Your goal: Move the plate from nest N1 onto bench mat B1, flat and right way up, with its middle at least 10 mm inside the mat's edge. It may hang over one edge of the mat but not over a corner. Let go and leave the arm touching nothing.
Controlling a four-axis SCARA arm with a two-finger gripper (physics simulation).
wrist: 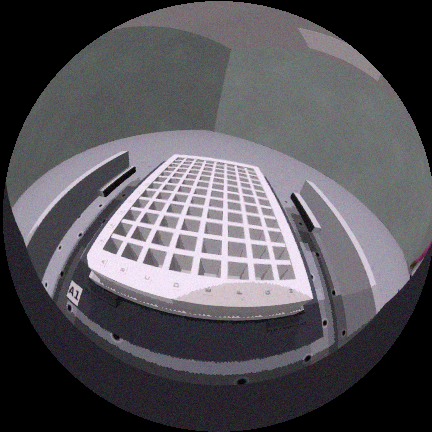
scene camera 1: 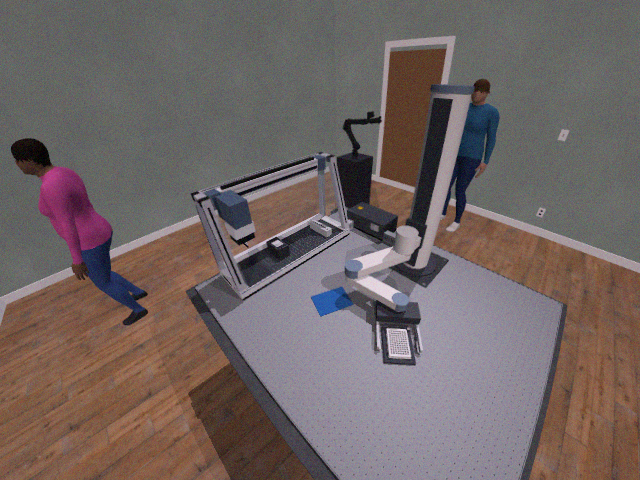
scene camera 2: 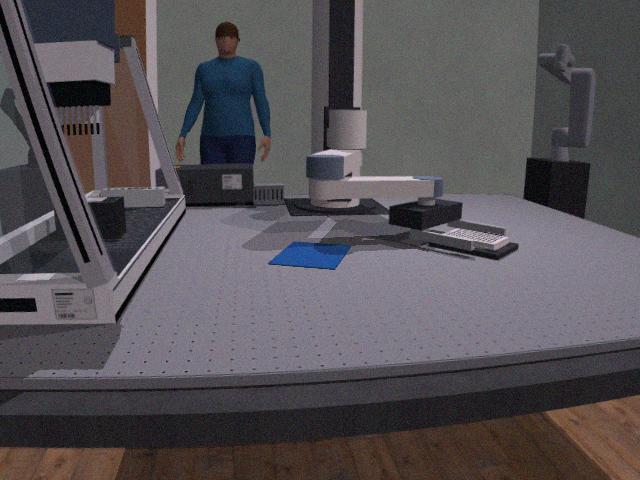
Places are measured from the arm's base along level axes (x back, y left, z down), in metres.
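Pixels of known places: gripper, between the fingertips: (wrist: 212, 167) (scene camera 1: 399, 350) (scene camera 2: 489, 238); arm's base, origin of its link: (scene camera 1: 413, 262) (scene camera 2: 334, 209).
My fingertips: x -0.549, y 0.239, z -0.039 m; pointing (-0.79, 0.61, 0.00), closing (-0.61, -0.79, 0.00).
Note:
For each thing: its top centre in the pictures, then the offset to it from my fingertips. "pt": a spot on its surface instead. Level surfaces: height alone.
- white plate, centre of its top: (wrist: 209, 187) (scene camera 2: 474, 235) (scene camera 1: 398, 342) dx +0.027, dy -0.023, dz +0.000 m
- dark nest N1, centre of its top: (wrist: 207, 204) (scene camera 2: 474, 240) (scene camera 1: 397, 343) dx +0.027, dy -0.023, dz +0.011 m
- blue bench mat B1, height of its surface: dz +0.024 m
- gantry machine, a spot on its surface: (scene camera 2: 103, 304) (scene camera 1: 240, 295) pt dx -0.301, dy -0.703, dz -0.002 m
- dark box, a spot on its surface: (scene camera 2: 217, 184) pt dx +0.584, dy -0.599, dz -0.041 m
The white plate (scene camera 1: 399, 343) (scene camera 2: 485, 237) (wrist: 200, 215) lies flat, with its grid of wells facing up, on the dark nest N1 (scene camera 1: 399, 362) (scene camera 2: 504, 253) (wrist: 200, 340). My gripper (scene camera 1: 399, 348) (scene camera 2: 489, 239) (wrist: 212, 167) is open. Its fingers stand low on either side of the plate's long sides, with a gap on each side in the wrist view, and nothing is gripped. Exact finger height against the plate is hard to tell. The blue bench mat B1 (scene camera 1: 330, 301) (scene camera 2: 310, 255) lies flat on the table, with part of the arm's shadow on it. Part of the plate is hidden by the near finger in scene camera 2.
A gantry machine (scene camera 1: 242, 295) (scene camera 2: 103, 304) stands on the table beyond the mat. A dark box (scene camera 1: 372, 219) (scene camera 2: 217, 184) is near the arm's column (scene camera 1: 444, 180) (scene camera 2: 341, 62). Two people (scene camera 1: 72, 211) (scene camera 1: 480, 131) stand off the table.

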